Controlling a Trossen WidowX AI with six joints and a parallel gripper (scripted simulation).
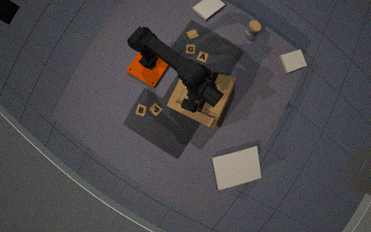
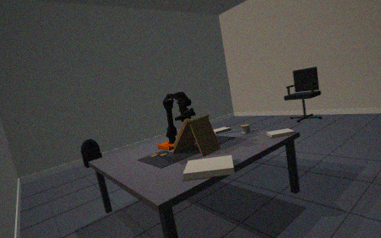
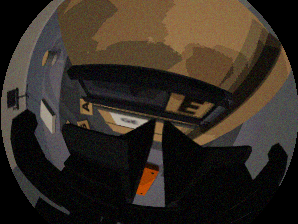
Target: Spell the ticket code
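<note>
The white ticket is 10 cm below my gripper tip, 5 cm to the left of it and 4 cm behind it. The rest, counted from my gripper tip: small cup 56 cm to the left, 16 cm below, 13 cm ahead; then white slab 42 cm ahead, 25 cm to the right, 17 cm below; then dark mat 19 cm below, 12 cm behind, 3 cm to the left.
</note>
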